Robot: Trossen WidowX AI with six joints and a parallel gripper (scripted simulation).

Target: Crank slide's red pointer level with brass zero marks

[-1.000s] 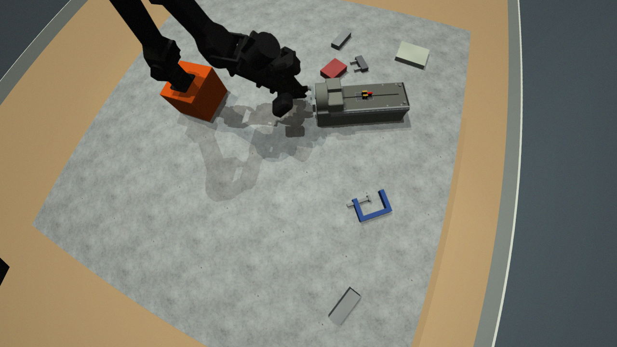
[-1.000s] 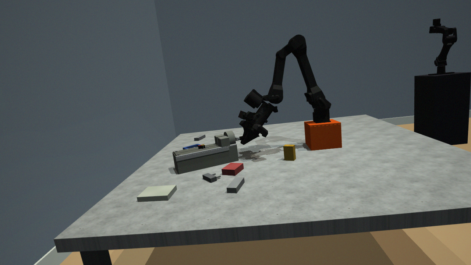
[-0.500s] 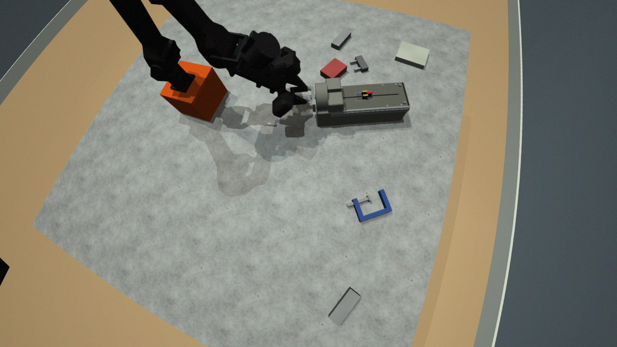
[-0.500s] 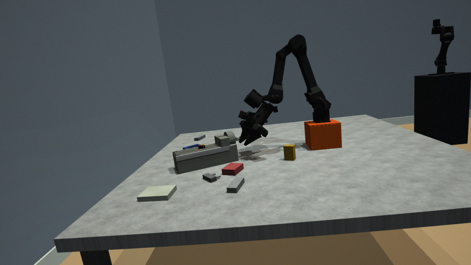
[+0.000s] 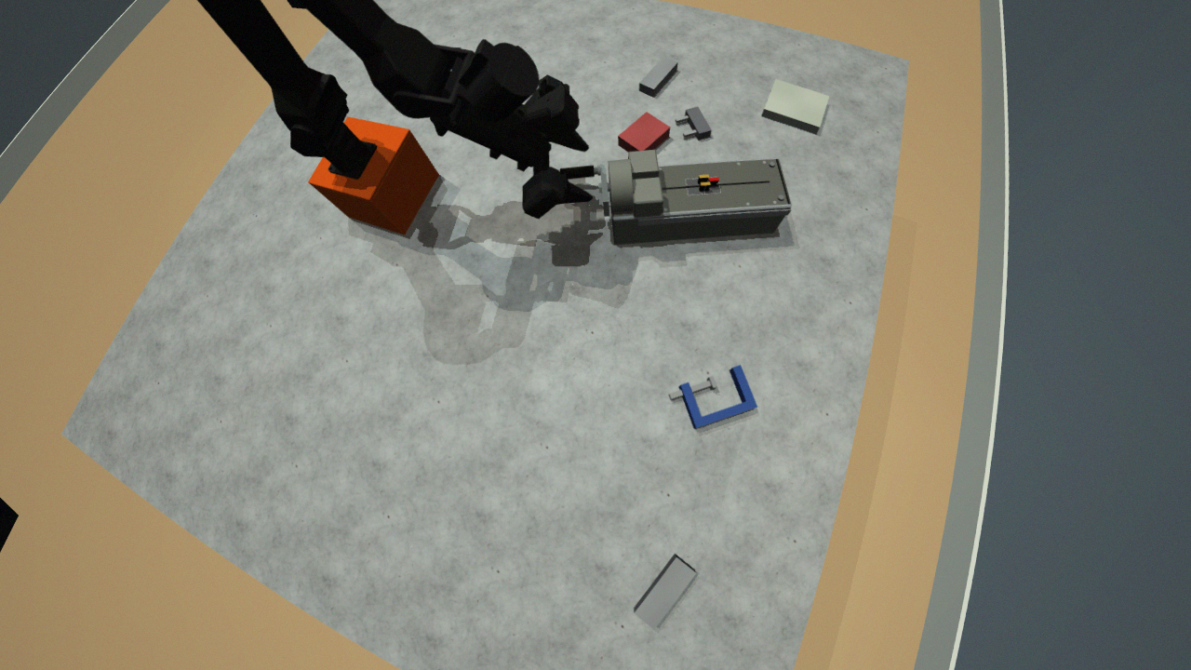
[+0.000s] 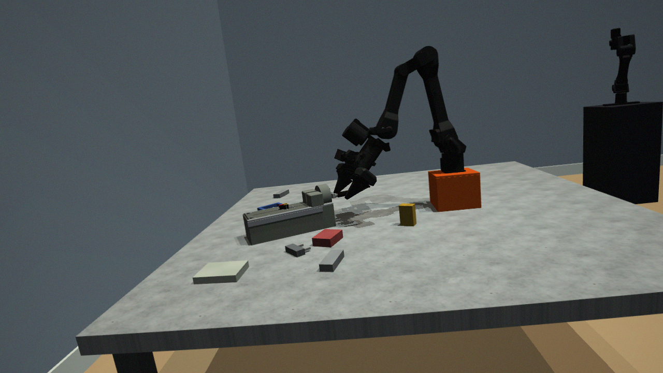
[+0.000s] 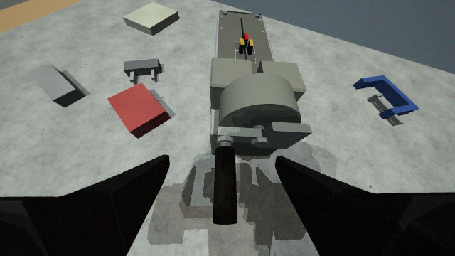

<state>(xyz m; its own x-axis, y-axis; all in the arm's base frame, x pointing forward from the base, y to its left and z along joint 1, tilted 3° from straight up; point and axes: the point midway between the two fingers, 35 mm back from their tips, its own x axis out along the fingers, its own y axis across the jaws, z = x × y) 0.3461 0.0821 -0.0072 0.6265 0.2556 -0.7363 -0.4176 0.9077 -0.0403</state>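
Right now the black crank handle is 2 cm behind my gripper tip, 1 cm to the right of it and 1 cm above it. From my gripper tip the other things lie so: red pointer 18 cm ahead, 5 cm to the left; then yellow block 19 cm behind, 8 cm to the left, 6 cm below; then red block 16 cm to the left, 7 cm below, 4 cm ahead.
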